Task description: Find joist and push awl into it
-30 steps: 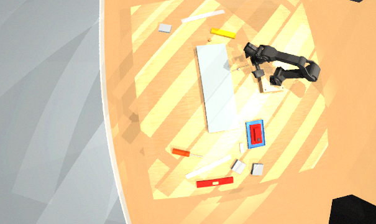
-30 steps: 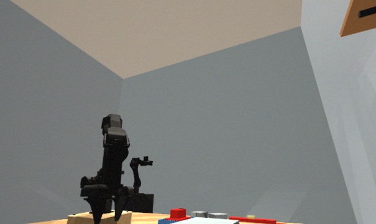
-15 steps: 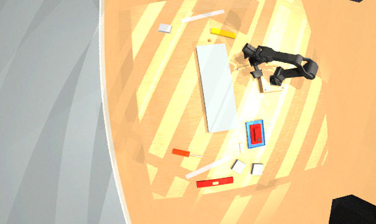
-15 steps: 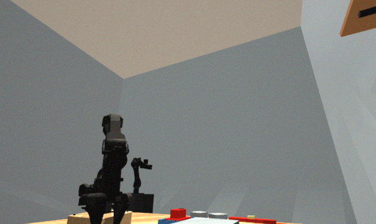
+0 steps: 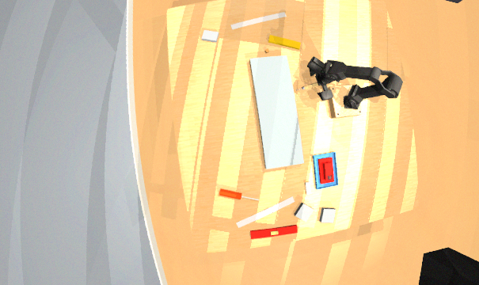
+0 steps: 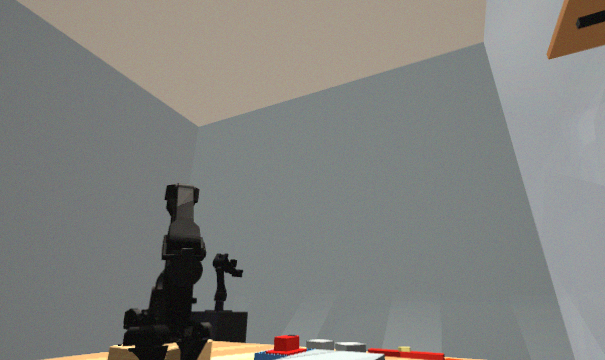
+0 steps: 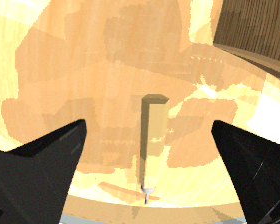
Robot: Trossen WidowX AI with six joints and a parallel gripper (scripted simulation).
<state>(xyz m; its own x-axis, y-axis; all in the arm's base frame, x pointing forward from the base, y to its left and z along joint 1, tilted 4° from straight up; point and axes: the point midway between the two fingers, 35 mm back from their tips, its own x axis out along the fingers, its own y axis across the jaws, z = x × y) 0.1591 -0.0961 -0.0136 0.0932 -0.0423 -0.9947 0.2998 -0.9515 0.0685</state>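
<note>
Now: the thin awl 50 mm ahead of my gripper tip and 20 mm to the left of it. The rest, counted from my gripper tip: blue tray: 420 mm to the left, 40 mm behind, 10 mm above; then red stud finder: 440 mm to the left, 40 mm behind, 40 mm above; then yellow bar: 220 mm to the right, 140 mm ahead.
</note>
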